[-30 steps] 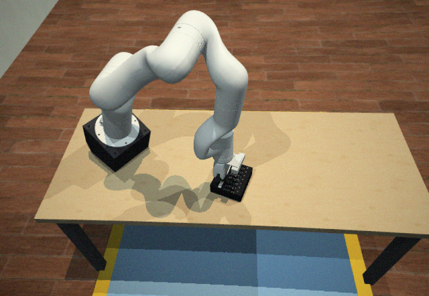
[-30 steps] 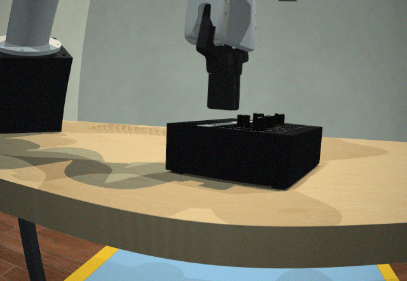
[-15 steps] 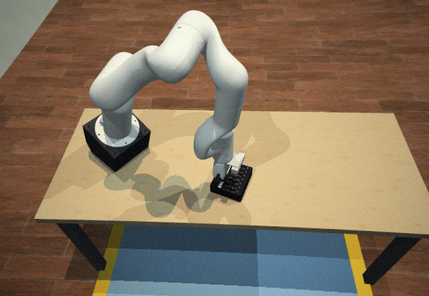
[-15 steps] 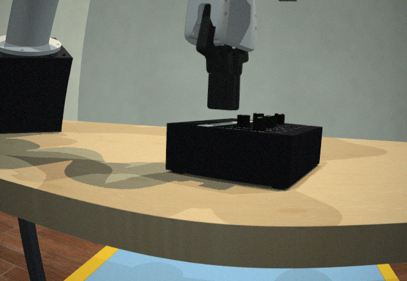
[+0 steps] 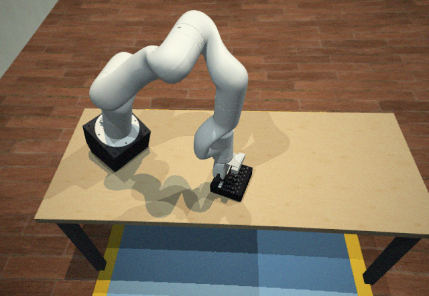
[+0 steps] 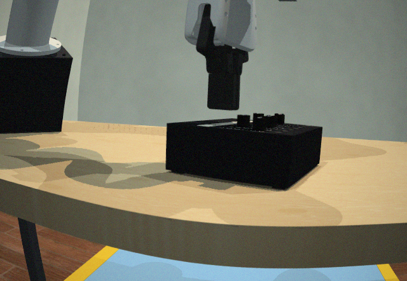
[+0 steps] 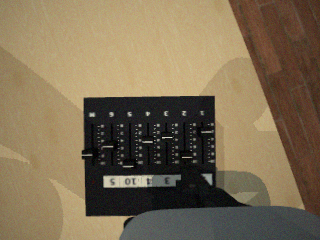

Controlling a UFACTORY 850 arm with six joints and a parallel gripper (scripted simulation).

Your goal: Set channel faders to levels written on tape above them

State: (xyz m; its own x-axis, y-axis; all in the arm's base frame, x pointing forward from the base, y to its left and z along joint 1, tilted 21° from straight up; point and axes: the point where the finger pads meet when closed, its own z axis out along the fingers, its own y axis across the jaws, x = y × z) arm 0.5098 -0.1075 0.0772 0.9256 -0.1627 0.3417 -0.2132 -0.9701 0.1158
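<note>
The master fader is 5 cm ahead of my hand, 10 cm to the left of it and 3 cm below it.
</note>
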